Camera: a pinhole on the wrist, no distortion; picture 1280 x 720 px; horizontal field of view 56.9 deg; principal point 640.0 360.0 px. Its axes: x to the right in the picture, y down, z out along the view. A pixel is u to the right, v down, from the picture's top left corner.
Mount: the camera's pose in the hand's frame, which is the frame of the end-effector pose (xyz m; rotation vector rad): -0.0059 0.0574 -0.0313 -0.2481 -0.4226 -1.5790
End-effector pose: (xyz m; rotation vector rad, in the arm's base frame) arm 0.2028 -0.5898 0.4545 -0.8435 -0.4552 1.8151
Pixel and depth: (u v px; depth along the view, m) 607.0 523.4 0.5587
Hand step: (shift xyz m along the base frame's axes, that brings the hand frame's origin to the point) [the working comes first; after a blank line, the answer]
In the camera's frame: -0.0156 0.0773 0.5587

-0.5470 -0.0666 0.1226
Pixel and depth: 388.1 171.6 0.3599
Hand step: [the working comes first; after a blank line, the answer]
In the camera's frame: -0.0768 -0.0574 0.3599

-0.3463 -0.1751 0.0259
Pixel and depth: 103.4 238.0 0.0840
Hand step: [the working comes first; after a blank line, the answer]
In the camera's frame: -0.0382 -0.0087 0.0840

-0.0986 -0.0665 -0.0566
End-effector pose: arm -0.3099 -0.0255 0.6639 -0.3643 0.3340 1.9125
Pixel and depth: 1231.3 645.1 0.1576
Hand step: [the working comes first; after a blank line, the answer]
In the camera's frame: 0.0789 0.0380 0.1576

-0.0648 0.0509 0.1334
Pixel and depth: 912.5 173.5 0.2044
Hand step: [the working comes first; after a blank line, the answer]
In the camera's frame: 0.0472 -0.0323 0.2044

-0.0875 -0.0195 0.1850
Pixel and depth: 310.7 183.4 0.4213
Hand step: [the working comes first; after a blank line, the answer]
In the camera's frame: -0.1175 -0.0630 0.4213

-0.3085 -0.0906 0.3307
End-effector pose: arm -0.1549 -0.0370 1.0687 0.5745 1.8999 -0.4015
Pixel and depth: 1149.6 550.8 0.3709
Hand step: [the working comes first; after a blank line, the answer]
In the camera's frame: 0.1600 0.0599 0.3709

0.3210 -0.1420 -0.1517
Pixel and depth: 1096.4 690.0 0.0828
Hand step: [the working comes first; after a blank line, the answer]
In the camera's frame: 0.0320 0.0231 0.0828

0.0780 0.0219 -0.0299
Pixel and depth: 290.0 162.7 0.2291
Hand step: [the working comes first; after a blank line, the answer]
In the camera's frame: -0.0679 -0.0383 0.2291

0.2502 0.0895 0.0003
